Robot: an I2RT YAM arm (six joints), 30 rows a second.
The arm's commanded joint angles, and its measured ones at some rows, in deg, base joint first. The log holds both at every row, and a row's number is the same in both.
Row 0, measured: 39.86, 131.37, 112.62, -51.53, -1.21, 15.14
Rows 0 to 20, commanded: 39.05, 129.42, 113.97, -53.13, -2.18, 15.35; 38.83, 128.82, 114.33, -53.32, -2.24, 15.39; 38.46, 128.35, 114.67, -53.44, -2.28, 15.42; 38.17, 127.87, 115.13, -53.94, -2.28, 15.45; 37.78, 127.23, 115.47, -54.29, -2.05, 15.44; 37.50, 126.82, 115.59, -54.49, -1.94, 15.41; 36.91, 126.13, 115.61, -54.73, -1.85, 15.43; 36.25, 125.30, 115.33, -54.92, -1.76, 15.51; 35.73, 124.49, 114.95, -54.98, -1.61, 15.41; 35.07, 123.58, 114.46, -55.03, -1.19, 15.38; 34.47, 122.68, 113.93, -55.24, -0.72, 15.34; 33.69, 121.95, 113.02, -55.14, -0.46, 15.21; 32.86, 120.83, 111.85, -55.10, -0.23, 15.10; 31.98, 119.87, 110.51, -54.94, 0.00, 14.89; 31.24, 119.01, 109.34, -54.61, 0.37, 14.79; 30.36, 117.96, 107.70, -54.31, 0.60, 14.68; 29.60, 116.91, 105.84, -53.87, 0.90, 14.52; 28.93, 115.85, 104.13, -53.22, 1.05, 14.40; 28.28, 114.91, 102.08, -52.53, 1.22, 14.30; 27.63, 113.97, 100.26, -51.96, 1.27, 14.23; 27.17, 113.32, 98.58, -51.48, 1.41, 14.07
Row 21, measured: 27.94, 115.24, 101.58, -52.84, 0.49, 14.87
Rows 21 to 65, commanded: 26.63, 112.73, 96.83, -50.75, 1.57, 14.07; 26.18, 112.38, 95.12, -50.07, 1.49, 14.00; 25.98, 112.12, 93.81, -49.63, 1.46, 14.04; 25.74, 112.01, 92.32, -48.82, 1.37, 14.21; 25.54, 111.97, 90.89, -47.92, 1.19, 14.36; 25.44, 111.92, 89.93, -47.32, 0.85, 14.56; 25.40, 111.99, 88.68, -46.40, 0.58, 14.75; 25.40, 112.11, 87.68, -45.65, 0.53, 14.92; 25.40, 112.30, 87.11, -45.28, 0.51, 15.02; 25.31, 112.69, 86.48, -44.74, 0.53, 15.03; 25.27, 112.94, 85.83, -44.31, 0.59, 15.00; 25.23, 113.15, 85.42, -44.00, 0.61, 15.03; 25.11, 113.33, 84.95, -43.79, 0.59, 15.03; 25.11, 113.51, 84.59, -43.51, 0.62, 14.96; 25.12, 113.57, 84.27, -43.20, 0.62, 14.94; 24.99, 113.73, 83.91, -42.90, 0.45, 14.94; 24.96, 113.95, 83.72, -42.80, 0.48, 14.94; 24.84, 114.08, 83.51, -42.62, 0.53, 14.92; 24.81, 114.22, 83.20, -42.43, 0.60, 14.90; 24.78, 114.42, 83.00, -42.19, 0.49, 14.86; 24.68, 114.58, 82.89, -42.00, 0.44, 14.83; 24.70, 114.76, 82.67, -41.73, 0.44, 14.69; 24.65, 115.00, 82.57, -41.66, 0.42, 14.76; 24.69, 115.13, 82.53, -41.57, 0.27, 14.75; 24.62, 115.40, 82.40, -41.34, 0.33, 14.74; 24.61, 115.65, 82.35, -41.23, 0.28, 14.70; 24.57, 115.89, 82.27, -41.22, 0.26, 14.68; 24.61, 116.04, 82.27, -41.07, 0.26, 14.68; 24.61, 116.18, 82.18, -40.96, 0.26, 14.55; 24.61, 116.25, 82.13, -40.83, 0.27, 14.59; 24.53, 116.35, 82.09, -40.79, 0.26, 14.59; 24.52, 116.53, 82.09, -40.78, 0.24, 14.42; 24.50, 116.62, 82.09, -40.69, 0.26, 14.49; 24.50, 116.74, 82.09, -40.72, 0.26, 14.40; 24.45, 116.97, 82.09, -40.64, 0.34, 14.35; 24.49, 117.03, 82.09, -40.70, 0.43, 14.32; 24.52, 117.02, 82.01, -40.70, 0.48, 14.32; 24.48, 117.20, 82.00, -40.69, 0.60, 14.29; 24.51, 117.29, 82.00, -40.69, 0.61, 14.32; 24.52, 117.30, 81.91, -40.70, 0.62, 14.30; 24.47, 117.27, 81.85, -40.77, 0.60, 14.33; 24.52, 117.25, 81.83, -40.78, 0.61, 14.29; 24.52, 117.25, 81.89, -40.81, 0.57, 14.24; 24.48, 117.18, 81.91, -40.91, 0.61, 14.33; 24.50, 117.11, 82.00, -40.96, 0.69, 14.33
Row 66, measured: 24.53, 116.84, 82.17, -40.88, 0.10, 14.76
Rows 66 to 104, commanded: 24.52, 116.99, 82.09, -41.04, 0.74, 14.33; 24.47, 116.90, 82.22, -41.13, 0.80, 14.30; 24.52, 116.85, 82.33, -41.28, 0.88, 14.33; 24.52, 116.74, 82.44, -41.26, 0.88, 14.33; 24.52, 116.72, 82.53, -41.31, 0.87, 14.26; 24.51, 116.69, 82.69, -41.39, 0.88, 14.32; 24.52, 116.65, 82.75, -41.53, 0.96, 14.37; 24.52, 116.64, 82.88, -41.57, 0.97, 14.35; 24.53, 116.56, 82.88, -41.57, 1.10, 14.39; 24.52, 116.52, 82.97, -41.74, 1.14, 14.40; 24.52, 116.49, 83.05, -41.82, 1.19, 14.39; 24.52, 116.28, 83.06, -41.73, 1.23, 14.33; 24.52, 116.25, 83.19, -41.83, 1.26, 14.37; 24.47, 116.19, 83.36, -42.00, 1.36, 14.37; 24.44, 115.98, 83.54, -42.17, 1.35, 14.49; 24.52, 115.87, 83.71, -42.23, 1.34, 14.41; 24.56, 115.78, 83.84, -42.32, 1.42, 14.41; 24.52, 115.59, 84.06, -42.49, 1.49, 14.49; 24.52, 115.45, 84.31, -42.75, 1.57, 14.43; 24.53, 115.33, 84.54, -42.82, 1.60, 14.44; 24.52, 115.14, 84.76, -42.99, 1.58, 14.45; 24.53, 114.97, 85.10, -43.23, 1.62, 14.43; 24.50, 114.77, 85.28, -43.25, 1.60, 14.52; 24.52, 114.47, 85.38, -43.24, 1.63, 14.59; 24.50, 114.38, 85.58, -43.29, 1.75, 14.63; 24.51, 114.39, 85.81, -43.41, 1.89, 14.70; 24.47, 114.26, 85.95, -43.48, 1.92, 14.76; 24.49, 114.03, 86.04, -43.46, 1.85, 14.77; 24.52, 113.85, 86.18, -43.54, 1.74, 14.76; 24.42, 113.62, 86.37, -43.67, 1.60, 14.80; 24.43, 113.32, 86.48, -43.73, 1.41, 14.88; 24.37, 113.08, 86.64, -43.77, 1.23, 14.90; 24.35, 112.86, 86.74, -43.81, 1.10, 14.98; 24.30, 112.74, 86.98, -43.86, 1.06, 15.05; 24.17, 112.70, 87.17, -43.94, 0.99, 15.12; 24.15, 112.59, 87.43, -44.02, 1.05, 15.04; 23.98, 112.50, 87.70, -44.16, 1.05, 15.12; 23.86, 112.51, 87.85, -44.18, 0.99, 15.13; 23.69, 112.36, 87.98, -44.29, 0.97, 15.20
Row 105, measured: 23.99, 113.06, 87.39, -43.00, 0.97, 14.98
